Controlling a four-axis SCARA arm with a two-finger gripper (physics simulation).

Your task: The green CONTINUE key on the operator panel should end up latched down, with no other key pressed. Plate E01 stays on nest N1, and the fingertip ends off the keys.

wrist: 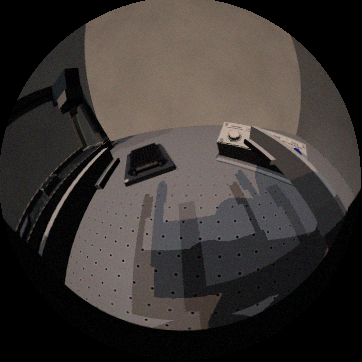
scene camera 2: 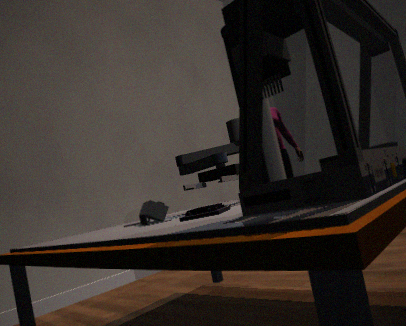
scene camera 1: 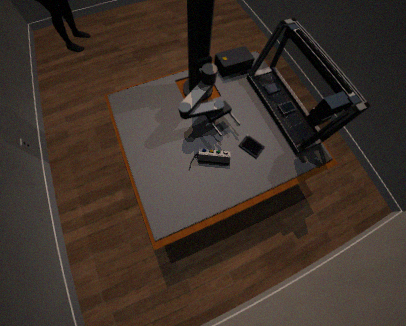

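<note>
The operator panel (scene camera 1: 214,158) (scene camera 2: 154,212) (wrist: 235,148) is a pale box with a row of keys on the table. Its green CONTINUE key (scene camera 1: 218,151) is small in scene camera 1; whether it is latched cannot be told. A finger hides it in the wrist view, where the white key (wrist: 234,135) and part of the blue key (wrist: 298,150) show. A dark ribbed plate (wrist: 149,156) lies on a dark base (scene camera 1: 251,146) (scene camera 2: 205,212) beside the panel; no E01 or N1 label is readable. My gripper (scene camera 1: 229,128) (wrist: 179,138) is open and empty, raised above the table, off the keys.
A dark conveyor with a gantry frame (scene camera 1: 320,61) stands along the table's right side in scene camera 1, carrying flat parts. A dark box (scene camera 1: 235,60) sits near the arm's base and black column (scene camera 1: 200,35). A cable (scene camera 1: 191,161) runs from the panel's left end.
</note>
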